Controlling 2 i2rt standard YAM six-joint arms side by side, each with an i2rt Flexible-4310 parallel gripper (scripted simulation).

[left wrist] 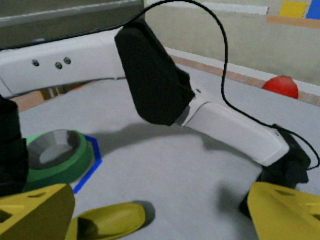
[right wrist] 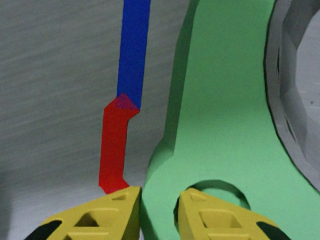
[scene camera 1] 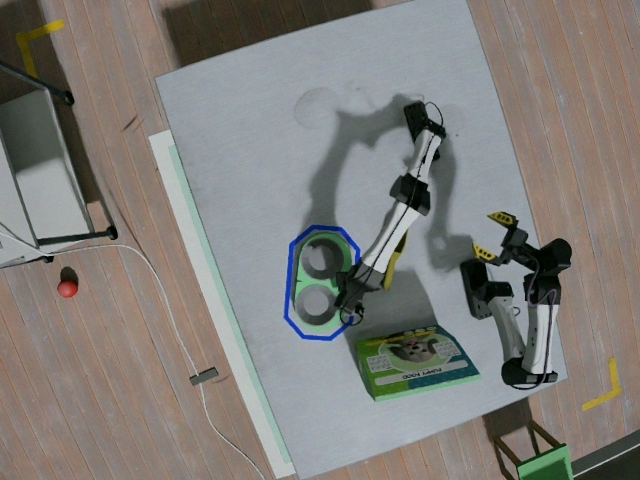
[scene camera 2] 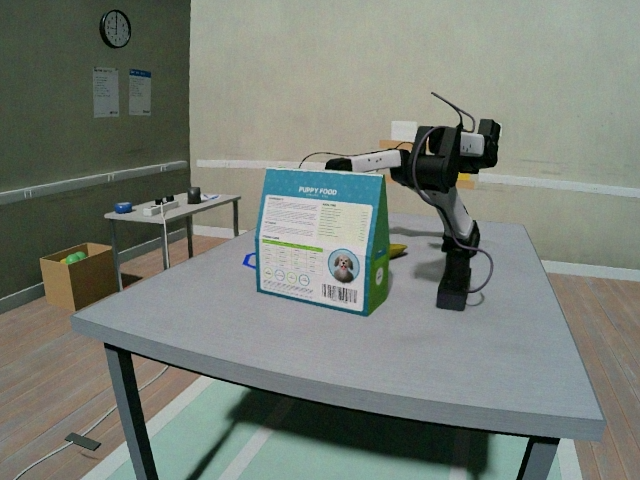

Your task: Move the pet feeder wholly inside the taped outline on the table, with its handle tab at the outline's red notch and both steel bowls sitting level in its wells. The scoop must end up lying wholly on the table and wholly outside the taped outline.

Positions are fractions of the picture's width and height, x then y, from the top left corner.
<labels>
green pet feeder: left wrist 0.20, 0.72; right wrist 0.69, 0.58; scene camera 1 0.47, 0.59; not seen in scene camera 2 (hidden by a puppy food bag)
puppy food bag: scene camera 1 0.64, 0.76; scene camera 2 0.50, 0.50; not seen in the left wrist view (out of frame); not seen in the right wrist view (out of frame)
</labels>
